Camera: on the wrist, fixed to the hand. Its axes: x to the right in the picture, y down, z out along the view.
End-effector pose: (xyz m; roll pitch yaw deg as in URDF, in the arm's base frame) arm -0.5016 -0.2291 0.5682 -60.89 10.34 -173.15
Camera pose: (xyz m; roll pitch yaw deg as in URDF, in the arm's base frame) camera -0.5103 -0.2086 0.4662 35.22 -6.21 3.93
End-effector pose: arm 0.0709 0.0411 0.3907 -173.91 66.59 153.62
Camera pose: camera 0.0510 0.1436 0.3916 137.09 -65.07 -14.63
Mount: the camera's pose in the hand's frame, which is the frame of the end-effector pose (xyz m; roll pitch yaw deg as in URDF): 0.0244 0.0763 -0.0670 -26.07 -0.53 174.99
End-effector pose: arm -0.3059 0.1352 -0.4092 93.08 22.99 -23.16
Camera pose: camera -0.2319 0.1719 -0.3453 -119.56 -27.96 157.74
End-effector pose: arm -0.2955 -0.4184 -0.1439 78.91 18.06 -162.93
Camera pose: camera -0.3124 -0.5077 -0.0925 -104.83 -23.08 16.59
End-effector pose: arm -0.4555 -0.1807 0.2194 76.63 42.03 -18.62
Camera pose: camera -0.3746 -0.1206 0.2467 -102.06 -47.02 160.44
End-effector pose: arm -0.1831 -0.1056 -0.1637 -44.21 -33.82 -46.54
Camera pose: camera -0.1246 -0.1557 -0.2342 15.25 36.84 128.51
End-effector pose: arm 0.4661 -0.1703 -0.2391 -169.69 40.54 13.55
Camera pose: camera 0.5375 -0.2426 -0.2152 139.62 -38.95 -160.23
